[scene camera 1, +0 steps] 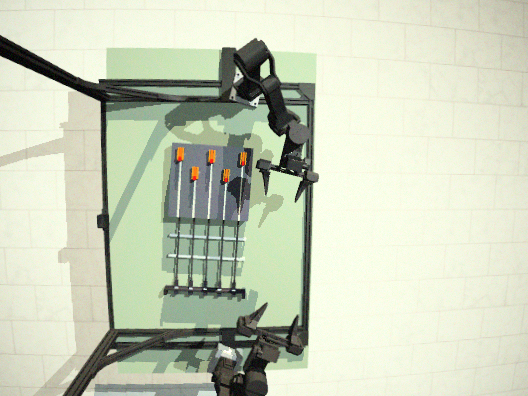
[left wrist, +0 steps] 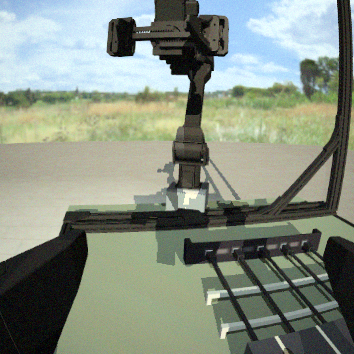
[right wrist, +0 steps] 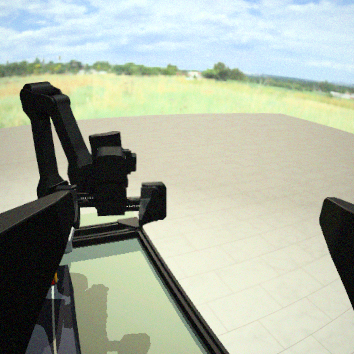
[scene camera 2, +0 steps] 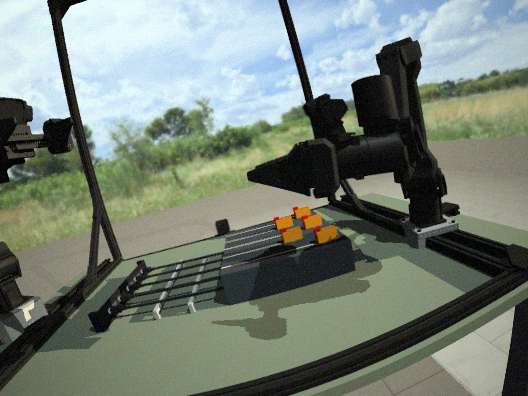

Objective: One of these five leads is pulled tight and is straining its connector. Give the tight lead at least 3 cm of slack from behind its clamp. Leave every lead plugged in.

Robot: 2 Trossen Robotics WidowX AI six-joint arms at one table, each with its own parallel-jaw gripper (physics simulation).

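Pixels of known places: left gripper, fingertip midpoint: (scene camera 1: pixel 280 199) (left wrist: pixel 211 248) (right wrist: pixel 107 224) (scene camera 2: pixel 252 172); right gripper, fingertip midpoint: (scene camera 1: pixel 283 308) (left wrist: pixel 150 18) (right wrist: pixel 201 208) (scene camera 2: pixel 46 120); left arm's base, link origin: (scene camera 1: pixel 246 89) (scene camera 2: pixel 427 221); right arm's base, link origin: (scene camera 1: pixel 225 365) (left wrist: pixel 188 185) (scene camera 2: pixel 12 306).
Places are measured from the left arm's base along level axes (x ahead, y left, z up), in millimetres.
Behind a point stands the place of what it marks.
Observation:
Five leads run side by side from a dark socket bar (scene camera 1: pixel 197 290) @[x 737, y 3, z 6 mm] (scene camera 2: pixel 95 321) @[x 718, y 177, z -8 mm] (left wrist: pixel 195 251) @[x 710, y 157, z -8 mm] over two pale rails to a grey block (scene camera 1: pixel 200 200) (scene camera 2: pixel 295 274). Each ends at an orange clamp with a red mark; one clamp (scene camera 1: pixel 180 154) @[x 276, y -159, z 55 mm] is at the block's far left and another clamp (scene camera 1: pixel 243 159) @[x 240, y 48, z 55 mm] (scene camera 2: pixel 326 234) @[x 237, y 56, z 47 mm] at its right in scene camera 1. All plugs seem seated in the bar. Which lead is tight I cannot tell. My left gripper (scene camera 1: pixel 281 196) @[x 329, y 179, z 202 mm] is open and empty, above and right of the block. My right gripper (scene camera 1: pixel 281 309) @[x 600, y 235, z 360 mm] is open and empty, below and right of the bar.
Two pale rails (scene camera 1: pixel 207 237) @[x 540, y -7, z -8 mm] (scene camera 1: pixel 205 257) @[x 616, y 3, z -14 mm] cross under the leads between block and bar. A dark frame (scene camera 1: pixel 308 225) @[x 413, y 340, z -14 mm] (right wrist: pixel 175 295) @[x 249, y 293, z -21 mm] edges the green table (scene camera 1: pixel 135 260) @[x 694, y -244, z -35 mm], with uprights and braces at its left corners in scene camera 1. The left arm's shadow falls across the block's right side.

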